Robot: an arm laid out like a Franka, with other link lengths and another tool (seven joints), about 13 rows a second.
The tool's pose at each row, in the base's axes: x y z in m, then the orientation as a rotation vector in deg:
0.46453, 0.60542, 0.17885, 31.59, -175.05, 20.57
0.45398, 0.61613, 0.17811, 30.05, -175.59, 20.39
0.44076, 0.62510, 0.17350, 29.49, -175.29, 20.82
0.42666, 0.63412, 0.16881, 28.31, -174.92, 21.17
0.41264, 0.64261, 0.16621, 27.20, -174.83, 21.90
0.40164, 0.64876, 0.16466, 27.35, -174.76, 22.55
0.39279, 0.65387, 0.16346, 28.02, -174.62, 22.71
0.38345, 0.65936, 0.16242, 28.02, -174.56, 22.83
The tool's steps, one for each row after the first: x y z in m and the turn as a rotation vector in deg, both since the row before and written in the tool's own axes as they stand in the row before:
0.00618, 0.01358, -0.00197, -0.12, -0.15, 1.05
0.00931, 0.01361, 0.00213, 0.23, 0.42, 0.28
0.01018, 0.01392, 0.00219, 0.16, 0.63, 0.65
0.01053, 0.01282, 0.00036, 0.43, 0.33, 0.68
0.00856, 0.00938, -0.00010, 0.42, 0.02, -0.09
0.00683, 0.00769, -0.00022, 0.12, -0.02, -0.44
0.00713, 0.00820, -0.00049, 0.07, 0.05, -0.01

